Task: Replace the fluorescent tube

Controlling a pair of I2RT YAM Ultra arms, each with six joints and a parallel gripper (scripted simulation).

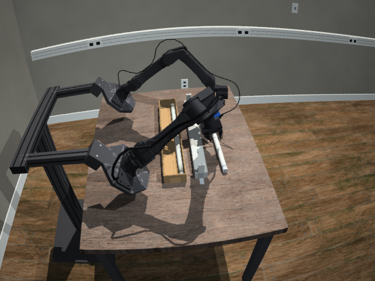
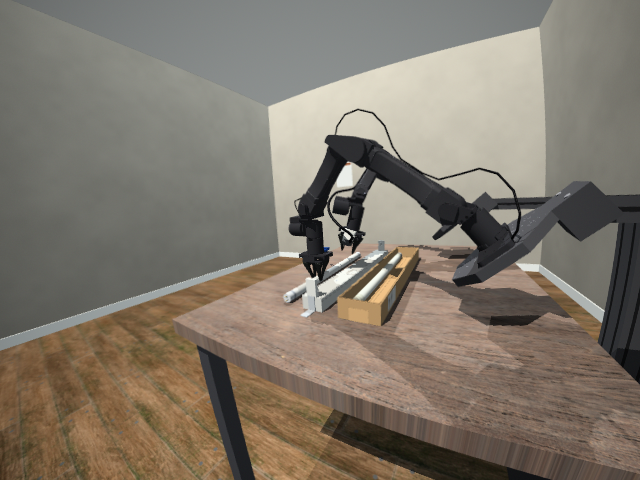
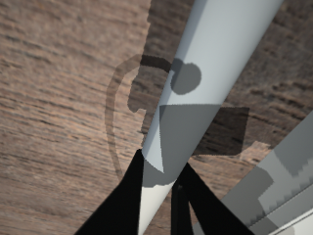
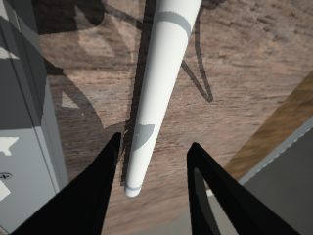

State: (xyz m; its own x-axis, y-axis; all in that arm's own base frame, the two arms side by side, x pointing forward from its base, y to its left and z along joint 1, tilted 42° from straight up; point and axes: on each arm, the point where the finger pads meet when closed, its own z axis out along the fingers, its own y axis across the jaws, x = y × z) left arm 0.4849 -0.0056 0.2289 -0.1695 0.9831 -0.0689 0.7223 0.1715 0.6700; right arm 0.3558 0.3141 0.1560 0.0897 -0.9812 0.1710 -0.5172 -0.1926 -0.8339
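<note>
The LED tube lies 30 mm ahead of my right hand, 120 mm to the left of it and 60 mm below it. Round my right hand: old fluorescent tube 170 mm behind, 140 mm to the left, 50 mm below; then light fixture 80 mm behind, 130 mm to the left, 20 mm below; then carton 200 mm behind, 140 mm to the left, 40 mm below.
The LED tube lies 12 cm to the right of my left hand and 1 cm behind it. From my left hand the other things lie so: old fluorescent tube (21 cm behind, 10 cm to the right); light fixture (12 cm behind, 11 cm to the right, 4 cm above); carton (24 cm behind, 9 cm to the right, 1 cm above).
</note>
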